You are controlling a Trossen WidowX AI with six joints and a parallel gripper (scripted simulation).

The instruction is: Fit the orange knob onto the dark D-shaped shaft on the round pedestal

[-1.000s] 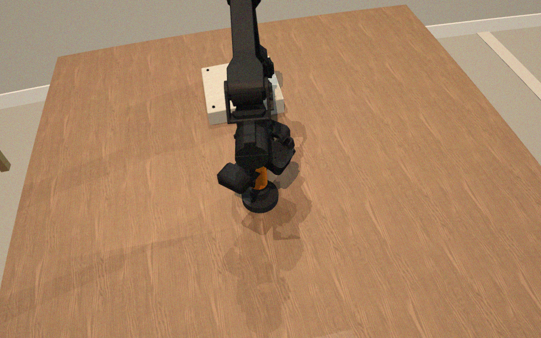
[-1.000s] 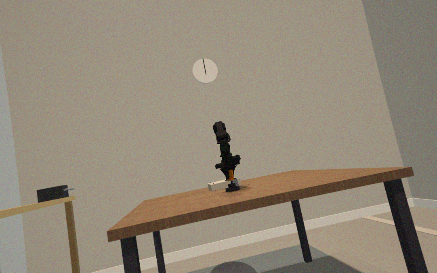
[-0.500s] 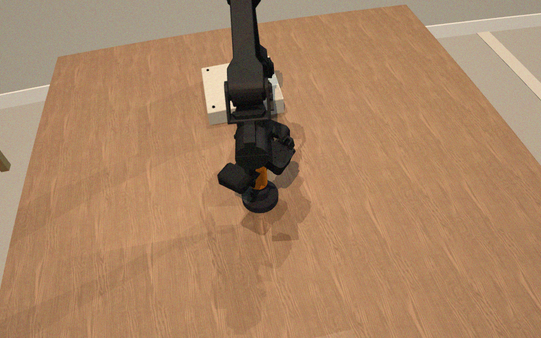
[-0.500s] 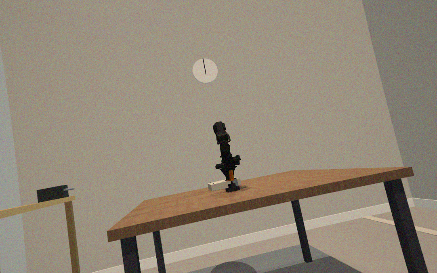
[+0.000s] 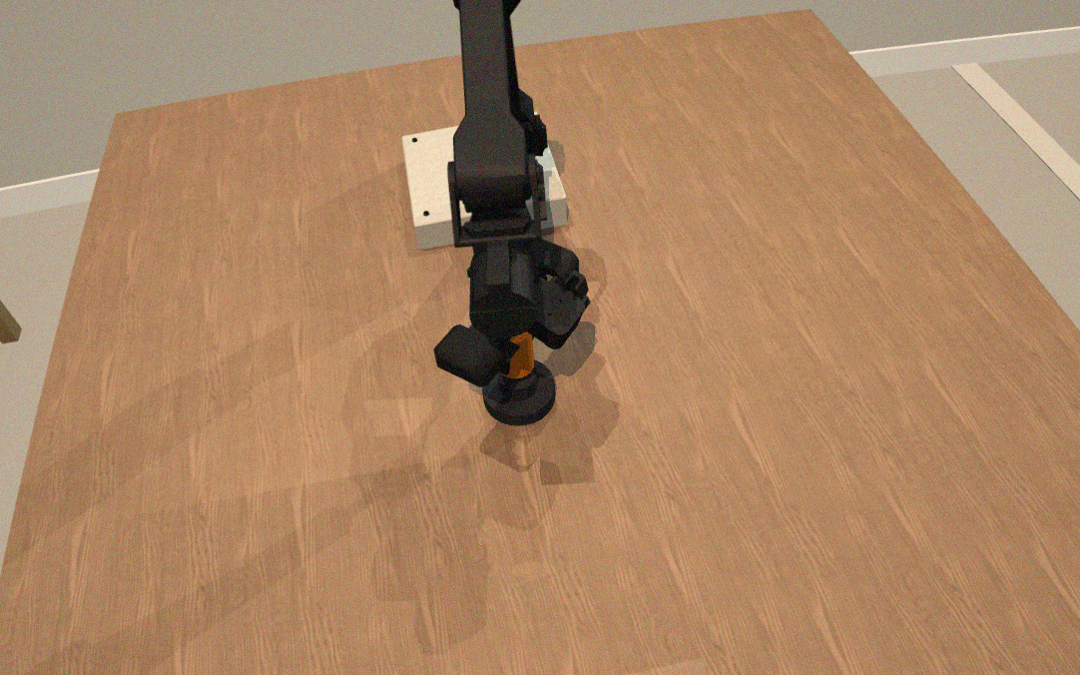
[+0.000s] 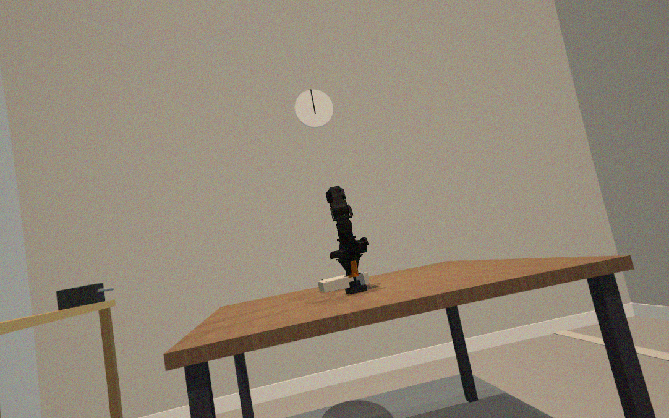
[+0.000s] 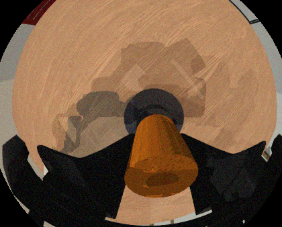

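The orange knob is 2 cm above my gripper tip. Also, from my gripper tip: dark round pedestal (4 cm below).
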